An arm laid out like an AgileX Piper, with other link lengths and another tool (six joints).
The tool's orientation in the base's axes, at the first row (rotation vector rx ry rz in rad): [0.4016 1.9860 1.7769]
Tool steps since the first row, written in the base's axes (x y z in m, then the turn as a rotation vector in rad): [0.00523 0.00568 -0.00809 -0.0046 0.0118 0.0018]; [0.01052 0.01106 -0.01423 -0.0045 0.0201 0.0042]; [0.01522 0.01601 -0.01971 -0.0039 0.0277 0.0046]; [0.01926 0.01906 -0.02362 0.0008 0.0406 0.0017]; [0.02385 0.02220 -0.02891 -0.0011 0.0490 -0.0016]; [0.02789 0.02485 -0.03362 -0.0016 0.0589 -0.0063]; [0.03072 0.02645 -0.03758 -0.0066 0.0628 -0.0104]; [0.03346 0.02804 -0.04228 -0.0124 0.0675 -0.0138]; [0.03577 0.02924 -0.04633 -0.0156 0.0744 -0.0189]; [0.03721 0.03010 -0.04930 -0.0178 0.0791 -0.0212]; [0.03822 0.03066 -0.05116 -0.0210 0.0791 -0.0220]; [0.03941 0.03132 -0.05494 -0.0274 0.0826 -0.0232]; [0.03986 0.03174 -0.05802 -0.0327 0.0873 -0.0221]
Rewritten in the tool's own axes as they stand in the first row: [-0.00063 -0.00765 0.00813 0.0095 0.0037 0.0077]; [-0.00171 -0.01342 0.01589 0.0132 0.0071 0.0147]; [-0.00259 -0.01854 0.02293 0.0164 0.0085 0.0215]; [-0.00404 -0.02231 0.02789 0.0191 0.0069 0.0352]; [-0.00574 -0.02748 0.03331 0.0253 0.0049 0.0417]; [-0.00729 -0.03210 0.03798 0.0313 0.0016 0.0503]; [-0.00841 -0.03602 0.04108 0.0380 -0.0016 0.0514]; [-0.00937 -0.04066 0.04419 0.0458 -0.0039 0.0528]; [-0.01023 -0.04468 0.04669 0.0526 -0.0078 0.0575]; [-0.01065 -0.04762 0.04838 0.0571 -0.0092 0.0606]; [-0.01100 -0.04946 0.04951 0.0600 -0.0098 0.0590]; [-0.01120 -0.05320 0.05096 0.0674 -0.0100 0.0589]; [-0.01097 -0.05622 0.05178 0.0741 -0.0079 0.0602]
